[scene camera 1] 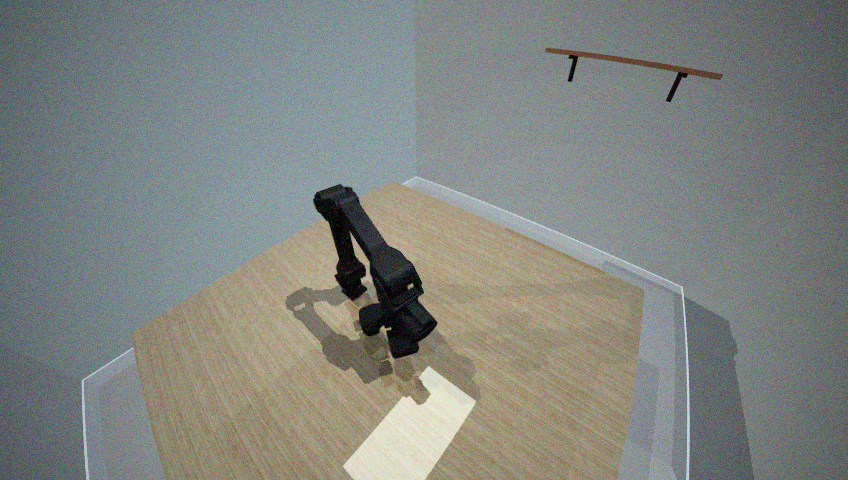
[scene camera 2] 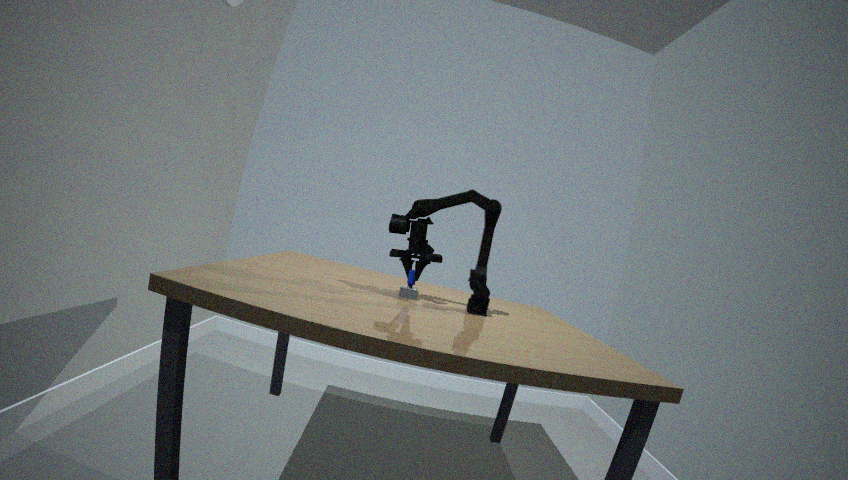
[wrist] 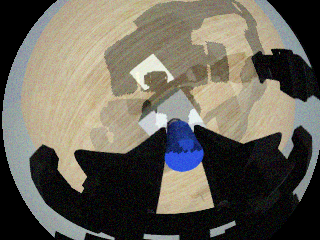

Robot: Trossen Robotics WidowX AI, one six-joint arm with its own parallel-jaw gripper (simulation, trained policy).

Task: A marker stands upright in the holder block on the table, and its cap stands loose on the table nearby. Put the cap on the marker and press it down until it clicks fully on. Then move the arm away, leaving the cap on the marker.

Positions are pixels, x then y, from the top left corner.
Labels:
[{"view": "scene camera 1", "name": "gripper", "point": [396, 331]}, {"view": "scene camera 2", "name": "gripper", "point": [412, 280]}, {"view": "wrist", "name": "gripper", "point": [180, 130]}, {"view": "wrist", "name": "blue cap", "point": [183, 153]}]

